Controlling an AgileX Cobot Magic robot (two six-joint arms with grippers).
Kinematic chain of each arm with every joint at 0, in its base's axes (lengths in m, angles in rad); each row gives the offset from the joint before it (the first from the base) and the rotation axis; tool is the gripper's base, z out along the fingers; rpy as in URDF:
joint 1: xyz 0 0 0.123 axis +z
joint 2: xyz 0 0 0 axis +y
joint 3: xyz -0.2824 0 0.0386 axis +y
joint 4: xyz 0.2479 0 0.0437 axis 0.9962 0 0.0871
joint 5: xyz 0 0 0 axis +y
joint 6: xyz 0.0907 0 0.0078 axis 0.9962 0 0.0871
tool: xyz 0 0 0 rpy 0 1.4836 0
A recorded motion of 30 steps. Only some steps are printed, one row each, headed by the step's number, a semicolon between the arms.
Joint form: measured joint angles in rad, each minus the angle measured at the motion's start. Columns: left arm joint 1, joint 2, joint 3, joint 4, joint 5, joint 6; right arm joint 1, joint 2, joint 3, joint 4, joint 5, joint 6.
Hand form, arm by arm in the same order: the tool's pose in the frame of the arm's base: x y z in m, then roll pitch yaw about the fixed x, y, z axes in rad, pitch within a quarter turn. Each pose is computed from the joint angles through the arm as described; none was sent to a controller.
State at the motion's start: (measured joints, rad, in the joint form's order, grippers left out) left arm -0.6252 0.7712 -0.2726 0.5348 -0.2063 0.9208; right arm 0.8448 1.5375 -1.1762 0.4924 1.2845 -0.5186
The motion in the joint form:
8: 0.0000 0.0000 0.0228 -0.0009 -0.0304 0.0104; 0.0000 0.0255 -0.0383 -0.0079 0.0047 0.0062
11: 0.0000 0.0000 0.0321 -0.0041 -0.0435 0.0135; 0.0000 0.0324 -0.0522 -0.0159 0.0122 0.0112
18: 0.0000 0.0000 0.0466 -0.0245 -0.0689 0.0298; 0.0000 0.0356 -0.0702 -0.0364 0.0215 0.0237
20: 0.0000 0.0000 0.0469 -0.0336 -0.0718 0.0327; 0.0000 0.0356 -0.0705 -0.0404 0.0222 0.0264
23: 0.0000 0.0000 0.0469 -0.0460 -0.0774 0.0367; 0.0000 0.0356 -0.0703 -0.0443 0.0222 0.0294
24: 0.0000 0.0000 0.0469 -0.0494 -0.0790 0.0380; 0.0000 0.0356 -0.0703 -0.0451 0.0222 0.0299
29: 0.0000 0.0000 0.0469 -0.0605 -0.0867 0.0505; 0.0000 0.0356 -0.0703 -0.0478 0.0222 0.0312
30: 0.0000 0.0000 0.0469 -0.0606 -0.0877 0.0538; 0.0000 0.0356 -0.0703 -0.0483 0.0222 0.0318
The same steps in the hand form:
8: 0.1146 -0.0960 0.2413 1.8009 0.1421 0.8560; 0.1611 0.2429 0.2808 2.7229 0.2130 -1.9621
11: 0.1136 -0.0960 0.2393 1.7983 0.1446 0.8502; 0.1629 0.2441 0.2820 2.7287 0.2090 -1.9600
18: 0.1123 -0.0959 0.2368 1.7878 0.1517 0.8426; 0.1652 0.2443 0.2849 2.7466 0.2040 -1.9585
20: 0.1123 -0.0958 0.2371 1.7845 0.1573 0.8443; 0.1653 0.2441 0.2848 2.7497 0.2014 -1.9591
23: 0.1125 -0.0959 0.2376 1.7782 0.1652 0.8456; 0.1655 0.2438 0.2846 2.7527 0.1988 -1.9603
24: 0.1125 -0.0959 0.2378 1.7764 0.1671 0.8458; 0.1656 0.2438 0.2846 2.7534 0.1983 -1.9604
29: 0.1126 -0.0960 0.2385 1.7679 0.1657 0.8437; 0.1657 0.2436 0.2845 2.7556 0.1970 -1.9605
30: 0.1126 -0.0960 0.2386 1.7668 0.1626 0.8425; 0.1657 0.2436 0.2844 2.7560 0.1966 -1.9609

